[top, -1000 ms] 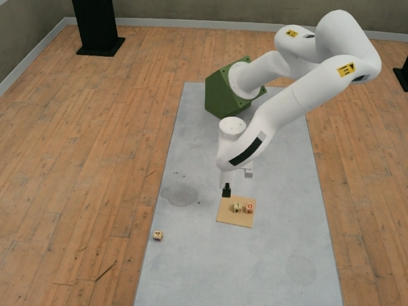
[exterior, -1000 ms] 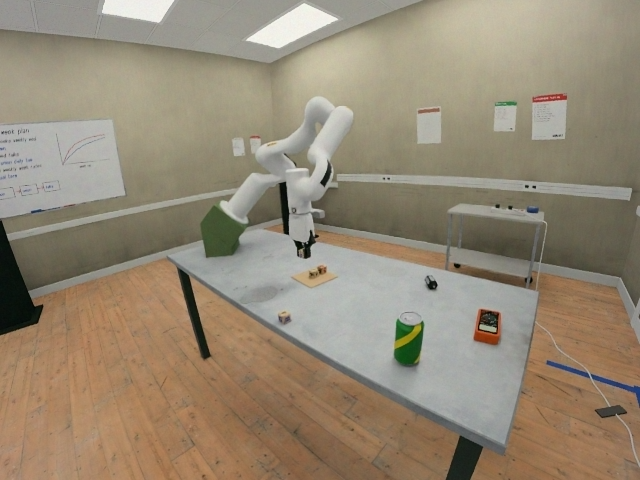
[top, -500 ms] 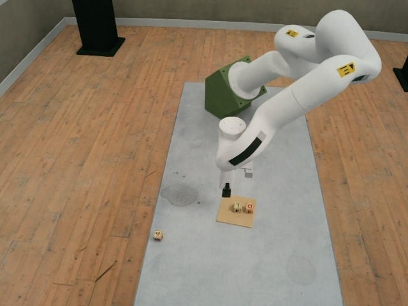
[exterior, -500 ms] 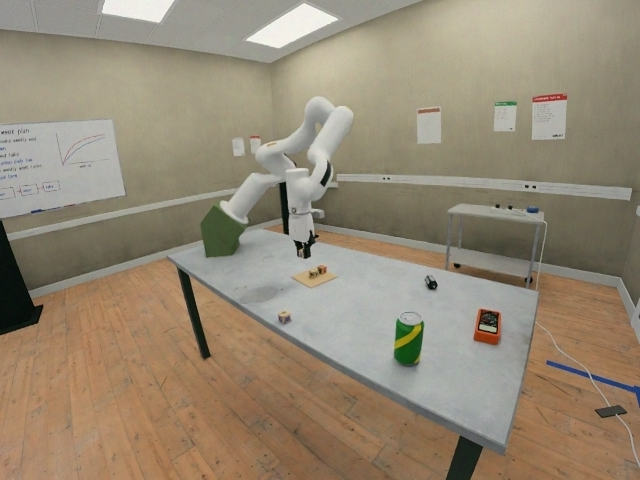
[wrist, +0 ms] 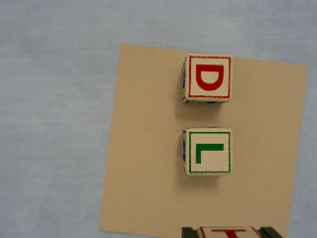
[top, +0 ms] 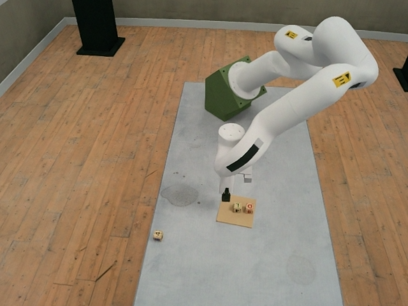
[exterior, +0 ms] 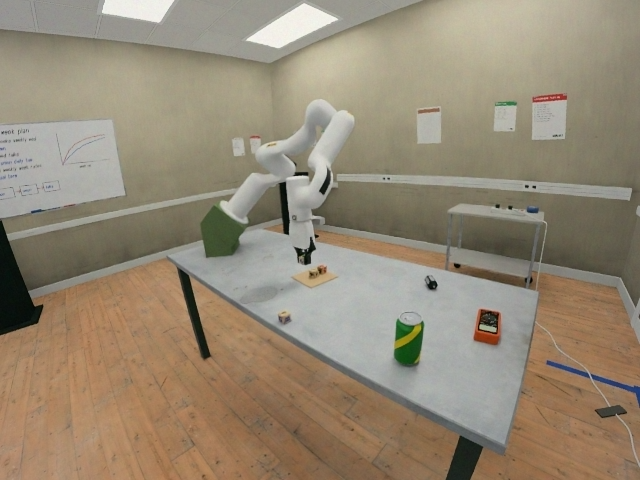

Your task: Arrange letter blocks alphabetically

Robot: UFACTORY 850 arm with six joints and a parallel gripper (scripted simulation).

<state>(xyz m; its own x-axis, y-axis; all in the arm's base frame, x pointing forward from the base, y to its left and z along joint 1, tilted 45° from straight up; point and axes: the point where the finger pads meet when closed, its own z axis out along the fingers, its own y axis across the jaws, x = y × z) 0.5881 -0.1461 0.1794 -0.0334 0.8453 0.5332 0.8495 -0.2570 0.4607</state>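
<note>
My hand is 100 mm above the tan square mat and 50 mm to the right of it. Also, from my hand: block marked 4: 230 mm to the right, 170 mm ahead, 80 mm below; then green can: 540 mm ahead, 140 mm to the right, 40 mm below; then small black object: 420 mm ahead, 250 mm to the left, 80 mm below.
</note>
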